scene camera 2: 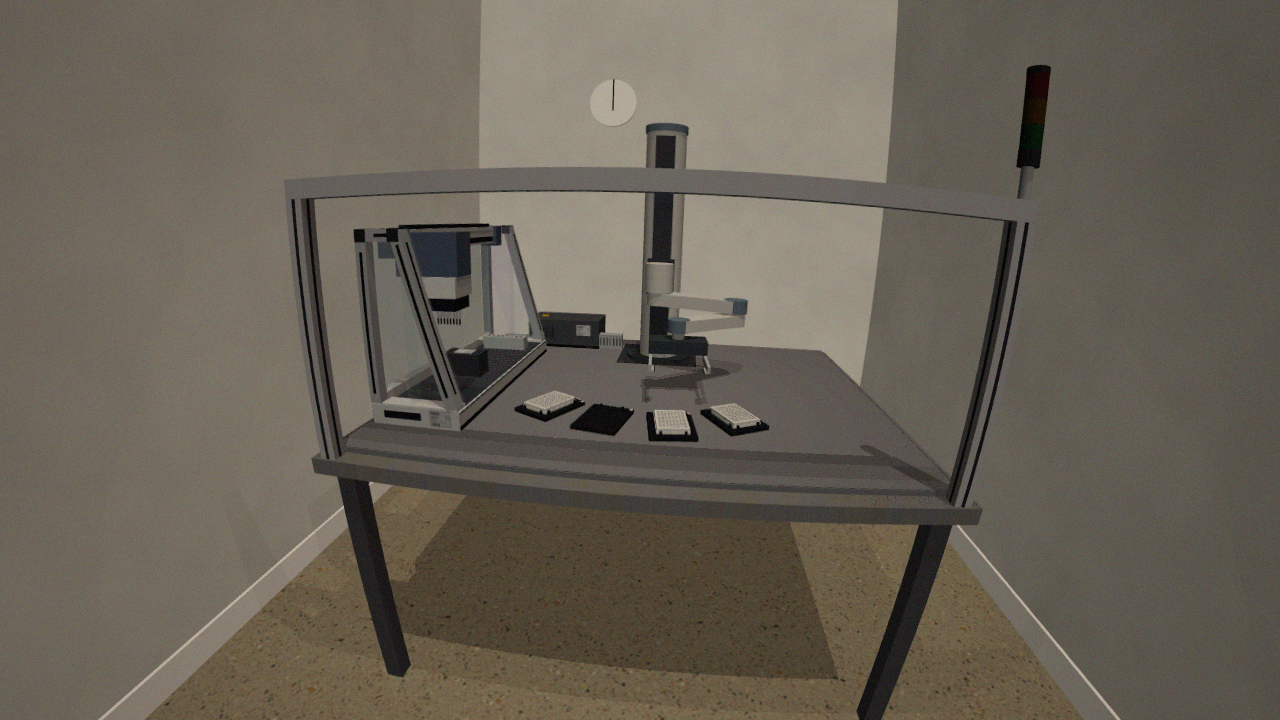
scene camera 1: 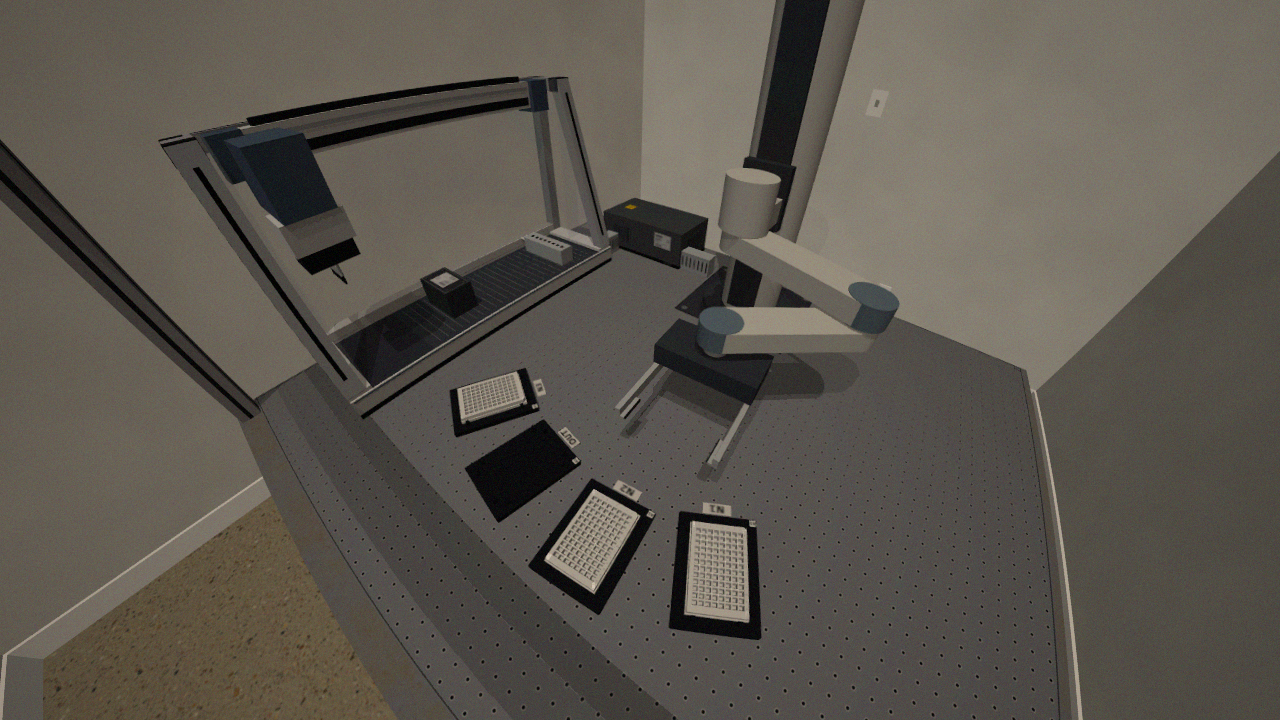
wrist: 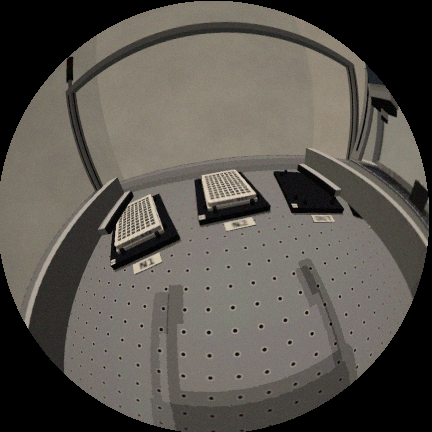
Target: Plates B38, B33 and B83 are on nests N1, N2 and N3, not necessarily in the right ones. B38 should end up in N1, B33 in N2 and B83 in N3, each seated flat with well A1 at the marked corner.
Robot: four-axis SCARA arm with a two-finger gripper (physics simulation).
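Places are measured from the arm's base along level axes (x ahead, y right, z down), in metres.
Pixels of known places: gripper, fingertip midpoint: (scene camera 2: 679, 369) (scene camera 1: 663, 437) (wrist: 214, 164); arm's base at its link origin: (scene camera 2: 658, 357).
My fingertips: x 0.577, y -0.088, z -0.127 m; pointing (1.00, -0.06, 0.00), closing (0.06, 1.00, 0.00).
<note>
For each thing: its middle in the pictures, then the offset to it from my fingertips. "spot": a spot on its surface instead.
- black nest N1 at a spot on its surface: (scene camera 1: 755, 582) spot: dy -0.210, dx +0.068, dz +0.102 m
- second white plate at the middle of its body: (scene camera 1: 593, 537) (wrist: 224, 185) (scene camera 2: 671, 421) dy +0.014, dx +0.152, dz +0.095 m
- nest N2 at a spot on its surface: (scene camera 1: 597, 600) spot: dy -0.044, dx +0.214, dz +0.103 m
- third white plate at the middle of its body: (scene camera 1: 491, 396) (scene camera 2: 550, 401) dy +0.357, dx +0.071, dz +0.095 m
- nest N3 at a spot on its surface: (scene camera 1: 459, 428) spot: dy +0.347, dx +0.157, dz +0.103 m
- bare nest OUT at the middle of its body: (scene camera 1: 522, 465) (wrist: 305, 185) (scene camera 2: 603, 417) dy +0.194, dx +0.134, dz +0.104 m
- black box at a spot on its surface: (scene camera 1: 656, 231) spot: dy +0.426, dx -0.612, dz +0.013 m
A white plate (scene camera 1: 717, 570) (scene camera 2: 736, 414) (wrist: 140, 220) lies on black nest N1 (scene camera 1: 755, 582). A second white plate (scene camera 1: 593, 541) (scene camera 2: 672, 421) (wrist: 228, 187) lies on nest N2 (scene camera 1: 597, 600). A third white plate (scene camera 1: 492, 397) (scene camera 2: 550, 402) lies on nest N3 (scene camera 1: 459, 428). All three look flat. Their numbers and A1 wells cannot be read. My gripper (scene camera 1: 671, 432) (scene camera 2: 679, 368) (wrist: 214, 164) is open and empty, low over the table between the column and the nests, apart from every plate. In the wrist view its fingers frame the N2 plate, farther off.
The bare nest OUT (scene camera 1: 522, 469) (scene camera 2: 602, 418) (wrist: 310, 192) lies between N2 and N3. A gantry machine with a dark deck (scene camera 1: 402, 335) stands beside N3. A black box (scene camera 1: 656, 231) (scene camera 2: 572, 328) stands behind. A frame (scene camera 2: 662, 181) spans the table's front.
</note>
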